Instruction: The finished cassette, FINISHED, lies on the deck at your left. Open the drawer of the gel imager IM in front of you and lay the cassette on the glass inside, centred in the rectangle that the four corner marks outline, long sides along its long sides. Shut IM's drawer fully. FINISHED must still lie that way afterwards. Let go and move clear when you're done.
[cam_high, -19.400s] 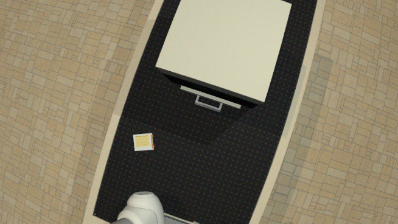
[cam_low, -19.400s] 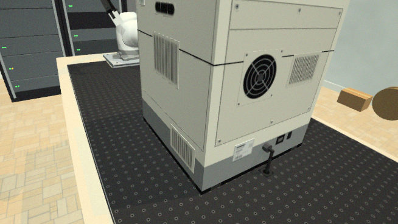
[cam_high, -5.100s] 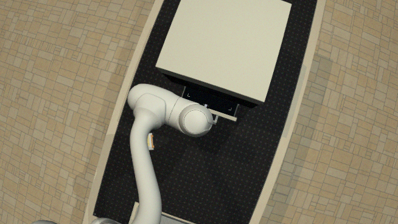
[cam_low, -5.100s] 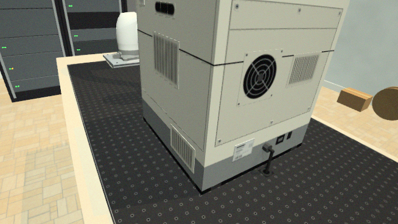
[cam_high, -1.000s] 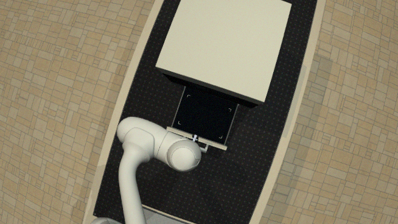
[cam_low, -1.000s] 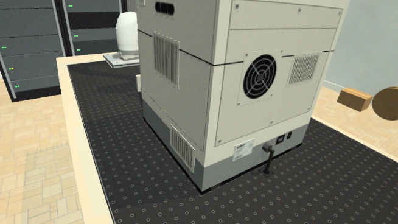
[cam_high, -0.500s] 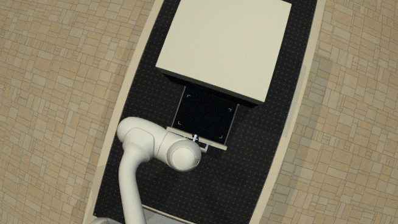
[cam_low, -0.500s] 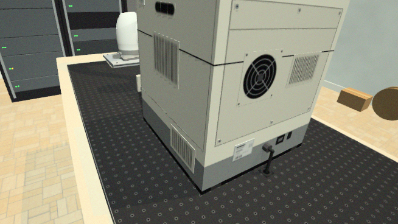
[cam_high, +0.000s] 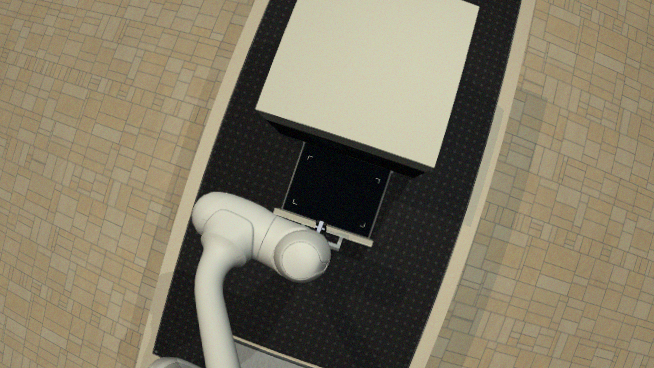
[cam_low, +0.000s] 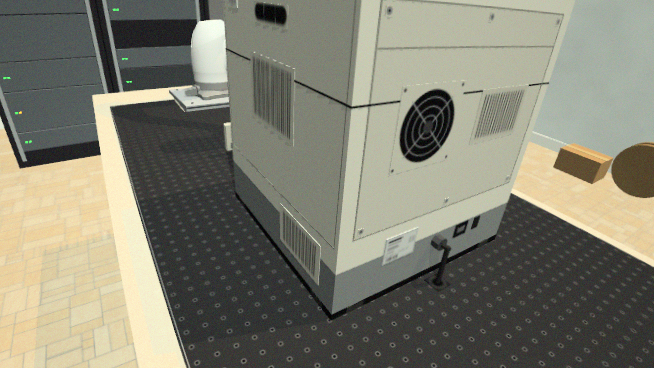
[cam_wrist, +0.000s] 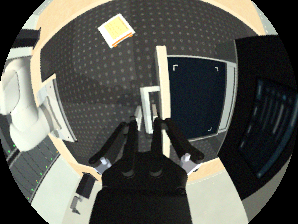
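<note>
My gripper is now 240 mm to the right of the cassette, 70 mm above it and 20 mm past it.
</note>
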